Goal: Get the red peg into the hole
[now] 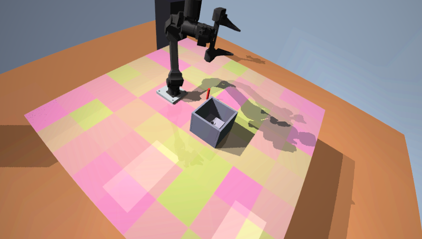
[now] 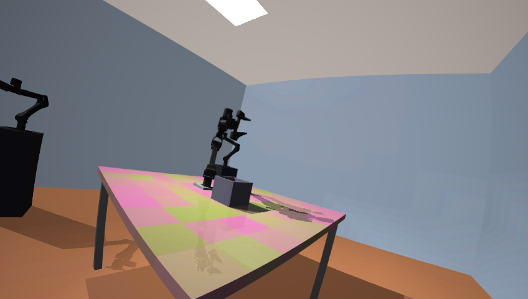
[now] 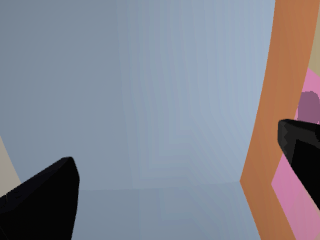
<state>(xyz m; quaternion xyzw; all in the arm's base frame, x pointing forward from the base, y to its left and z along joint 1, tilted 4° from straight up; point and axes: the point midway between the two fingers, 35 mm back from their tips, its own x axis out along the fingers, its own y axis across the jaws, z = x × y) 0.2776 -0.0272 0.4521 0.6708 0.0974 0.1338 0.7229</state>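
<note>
Right now the red peg is 16 cm behind my gripper tip, 12 cm to the left of it and 42 cm below it.
</note>
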